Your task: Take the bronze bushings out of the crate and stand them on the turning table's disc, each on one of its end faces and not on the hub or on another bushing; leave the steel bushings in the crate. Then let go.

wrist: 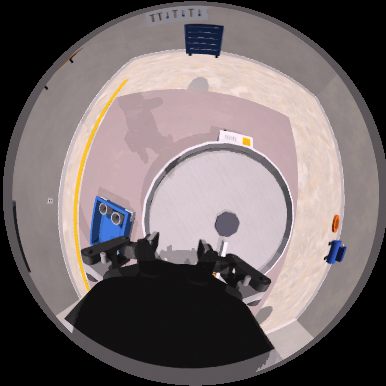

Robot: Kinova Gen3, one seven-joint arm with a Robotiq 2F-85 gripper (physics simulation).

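Frame: origin at the arm's base, x left, y down, z back, level; millimetres.
Where they show: gripper, fingertip midpoint: [177, 242].
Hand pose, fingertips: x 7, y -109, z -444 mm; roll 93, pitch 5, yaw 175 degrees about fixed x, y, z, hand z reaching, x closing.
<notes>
Each offset is from my fingertips to the top centre of the thing. "*": to the spot under its first point.
The turning table's disc {dx -98, dy +152, dz -23 mm} [195, 190] lies in the middle of the wrist view, with the dark hub {dx -98, dy +152, dz -23 mm} [227, 224] right of centre. My gripper [177, 242] is partly open above the disc's near part, with nothing between its fingers. The blue crate {dx +247, dy +163, dz +109 mm} [111, 231] is at the left, partly hidden behind the left finger linkage. Two grey steel bushings {dx +273, dy +170, dz +41 mm} [103, 208] {dx +213, dy +170, dz +54 mm} [116, 218] stand in its far part. A small orange bit {* dx -100, dy +121, dz +112 mm} [214, 275] shows by the right finger linkage, perhaps a bronze bushing; my gripper hides the rest. No whole bronze bushing shows.
The raised rim {* dx +103, dy +152, dz +8 mm} [146, 215] surrounds the disc. A white panel with a yellow square {* dx -75, dy +155, dz -255 mm} [235, 138] sits at its far side. A pale bar {* dx -104, dy +135, dz +35 mm} [224, 247] shows on the disc near the right finger. A dark blue rack [203, 40] is on the far wall. A yellow line [77, 200] runs left of the crate.
</notes>
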